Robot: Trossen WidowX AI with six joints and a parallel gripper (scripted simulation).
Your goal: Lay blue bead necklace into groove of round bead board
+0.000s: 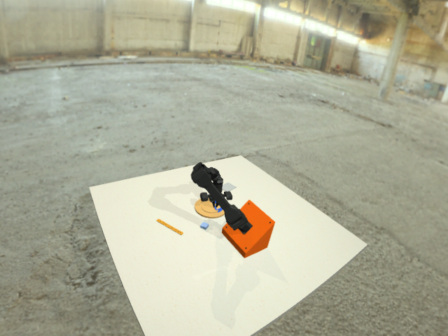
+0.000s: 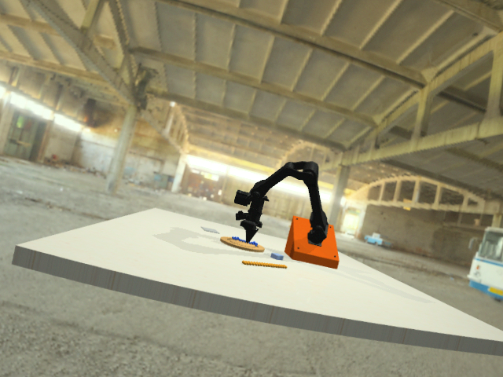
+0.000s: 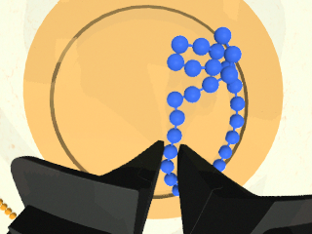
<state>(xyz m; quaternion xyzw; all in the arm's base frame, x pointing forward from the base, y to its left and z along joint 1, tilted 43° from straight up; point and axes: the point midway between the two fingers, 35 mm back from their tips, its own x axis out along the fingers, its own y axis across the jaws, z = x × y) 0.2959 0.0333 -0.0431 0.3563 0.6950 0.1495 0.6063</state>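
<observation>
The round tan bead board is 20 mm to the left of my gripper tip, 20 mm ahead of it and 10 mm below it. Also, from my gripper tip: flat grey tile: 210 mm to the right, 180 mm ahead, 10 mm below; then small light-blue block: 140 mm to the left, 120 mm behind, 10 mm below.
</observation>
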